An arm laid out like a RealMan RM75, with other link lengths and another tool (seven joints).
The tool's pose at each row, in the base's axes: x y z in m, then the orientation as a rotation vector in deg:
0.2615 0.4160 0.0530 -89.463 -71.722 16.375
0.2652 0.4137 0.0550 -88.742 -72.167 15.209
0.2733 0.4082 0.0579 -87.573 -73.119 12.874
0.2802 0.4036 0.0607 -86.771 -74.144 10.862
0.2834 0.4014 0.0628 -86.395 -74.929 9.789
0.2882 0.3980 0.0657 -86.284 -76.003 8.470
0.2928 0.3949 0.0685 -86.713 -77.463 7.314
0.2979 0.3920 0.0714 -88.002 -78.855 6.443
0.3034 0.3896 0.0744 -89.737 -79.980 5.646
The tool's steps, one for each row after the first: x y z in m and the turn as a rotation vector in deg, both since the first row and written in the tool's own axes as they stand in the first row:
0.0005 0.0002 -0.0048 -0.049 0.520 -1.116
0.0006 0.0017 -0.0149 -0.406 1.461 -3.247
0.0009 0.0027 -0.0236 -0.972 2.085 -5.080
0.0013 0.0025 -0.0279 -1.411 2.243 -6.146
0.0017 0.0024 -0.0345 -2.269 2.298 -7.326
0.0022 0.0024 -0.0407 -3.624 1.902 -8.331
0.0032 0.0025 -0.0472 -5.488 1.242 -8.719
0.0047 0.0028 -0.0537 -7.555 0.637 -8.710

